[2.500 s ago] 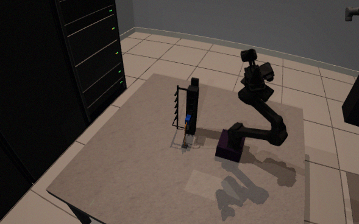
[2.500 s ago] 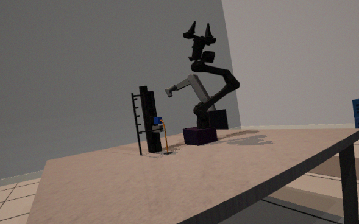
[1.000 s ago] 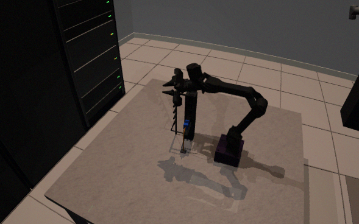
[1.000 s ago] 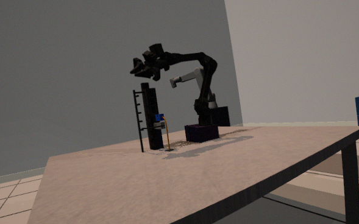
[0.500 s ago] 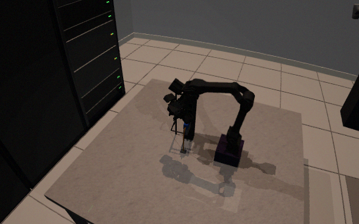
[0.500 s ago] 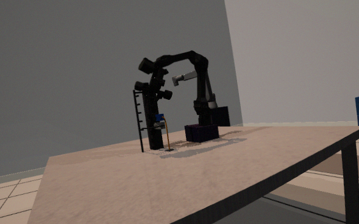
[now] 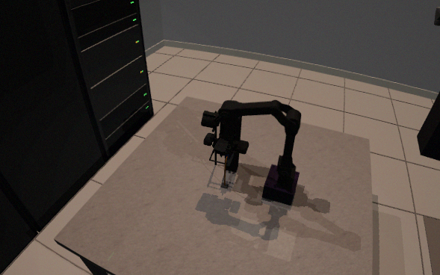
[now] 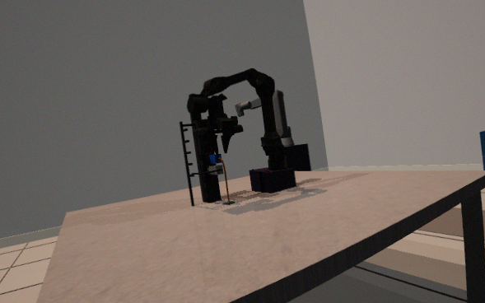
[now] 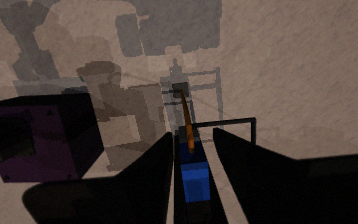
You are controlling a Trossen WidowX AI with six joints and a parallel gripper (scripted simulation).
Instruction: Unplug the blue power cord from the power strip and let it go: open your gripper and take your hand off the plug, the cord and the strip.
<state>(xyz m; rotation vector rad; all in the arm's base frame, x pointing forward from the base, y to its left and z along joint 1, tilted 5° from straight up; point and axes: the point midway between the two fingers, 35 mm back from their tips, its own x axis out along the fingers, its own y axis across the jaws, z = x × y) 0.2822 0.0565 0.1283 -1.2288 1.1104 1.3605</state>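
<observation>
Right now the blue plug is 1 cm ahead of my gripper tip, 7 cm to the right of it and 1 cm below it.
</observation>
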